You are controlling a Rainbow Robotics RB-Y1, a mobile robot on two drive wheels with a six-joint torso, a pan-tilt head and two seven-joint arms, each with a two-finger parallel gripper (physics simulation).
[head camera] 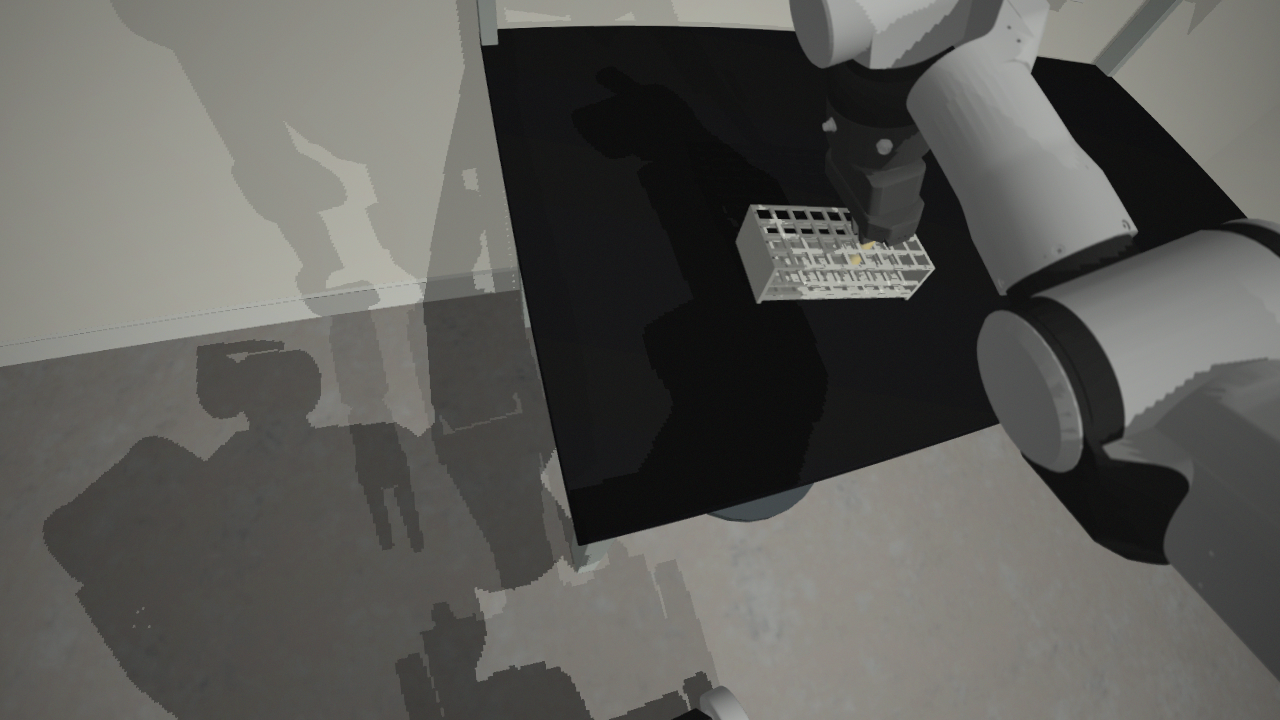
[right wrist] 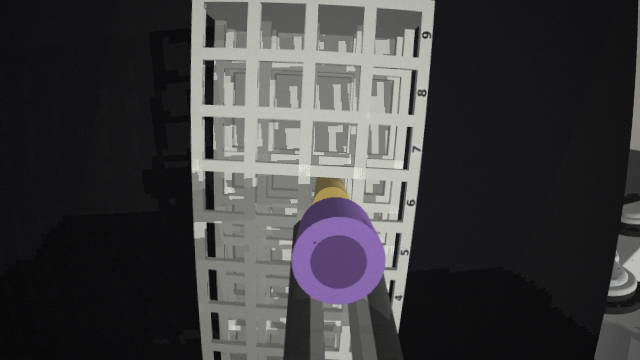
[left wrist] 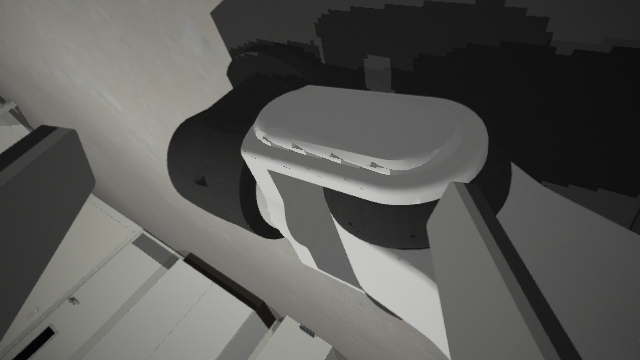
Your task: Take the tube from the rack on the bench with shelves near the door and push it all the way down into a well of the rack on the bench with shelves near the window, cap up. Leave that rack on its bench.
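Frame: origin at the robot's base, x ahead, y left, z up, level; centimetres.
Seen in the pictures: left gripper, between the fingertips: (left wrist: 270,181); right gripper, between the fingertips: (head camera: 864,234) (right wrist: 332,237).
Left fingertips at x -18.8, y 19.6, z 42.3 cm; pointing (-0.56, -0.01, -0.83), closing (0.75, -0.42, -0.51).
Observation:
Pixels of each thing's top centre, then the offset from my left fingertips to it. Level surfaces: height alone.
- tube, centre of its top: (right wrist: 355,278) (head camera: 898,200) dx +75.0, dy -64.2, dz +46.6 cm
- white wire-like rack, centre of its top: (right wrist: 305,250) (head camera: 847,235) dx +76.3, dy -62.2, dz +40.2 cm
- black bench, height of its surface: dz +33.9 cm
The tube (head camera: 856,259) (right wrist: 339,260), with a purple cap and a yellow body, points cap up. My right gripper (head camera: 878,240) (right wrist: 332,237) is shut on it near the cap, over the white wire-like rack (head camera: 756,259) (right wrist: 308,85). In the right wrist view the tube's yellow lower part enters an opening in the row marked 6, third column from the left. The cap is above the rack's top grid; the tube's bottom end is hidden. The rack stands on the black bench (head camera: 581,268) (right wrist: 500,150). My left gripper (left wrist: 270,181) is open and empty, away from the rack.
A blue-grey round stool seat (head camera: 760,507) shows partly beneath the bench's near edge. A pale wall (head camera: 89,179) stands at the left. The left wrist view shows the robot's white base part (left wrist: 360,120) and white cabinets (left wrist: 165,305) at the lower left.

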